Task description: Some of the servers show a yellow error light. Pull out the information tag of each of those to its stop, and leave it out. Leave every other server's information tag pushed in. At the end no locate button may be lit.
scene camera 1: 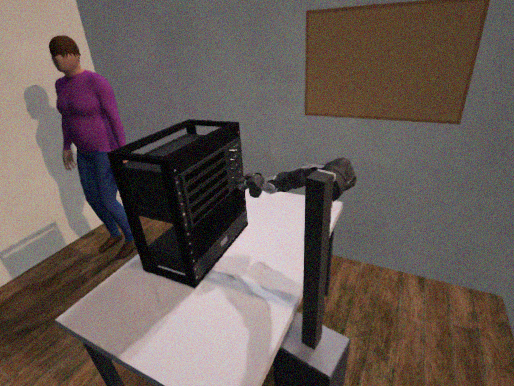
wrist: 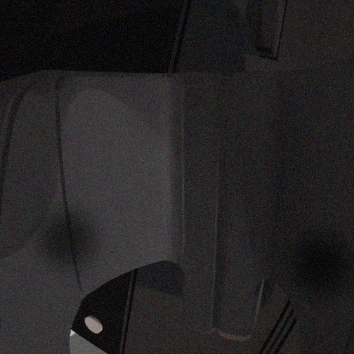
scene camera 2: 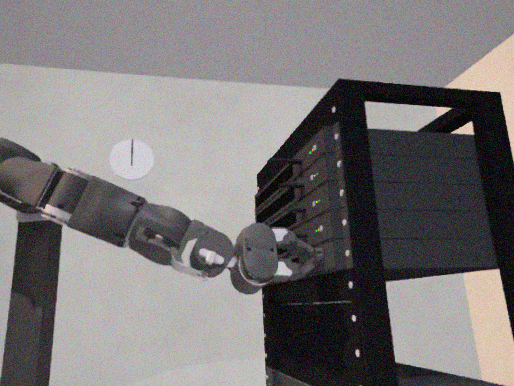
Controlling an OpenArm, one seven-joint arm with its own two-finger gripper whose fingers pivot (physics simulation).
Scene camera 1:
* black rack: 187, 182
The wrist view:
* gripper: 236, 209
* black rack: 104, 43
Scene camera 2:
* black rack: 394, 205
